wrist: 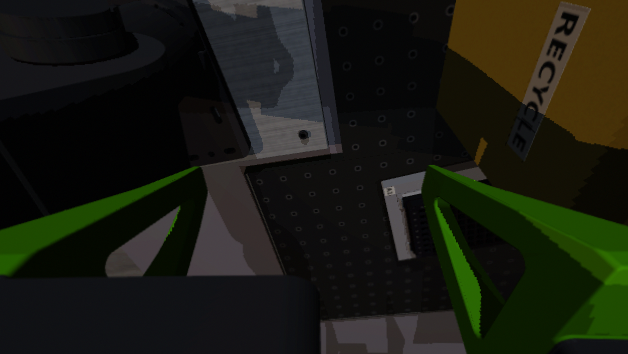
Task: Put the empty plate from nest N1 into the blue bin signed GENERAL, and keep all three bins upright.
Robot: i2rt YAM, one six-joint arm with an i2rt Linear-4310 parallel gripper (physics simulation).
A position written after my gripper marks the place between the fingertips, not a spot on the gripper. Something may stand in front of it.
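Observation:
My gripper (314, 178) is visible, as is a black plate (421, 239).

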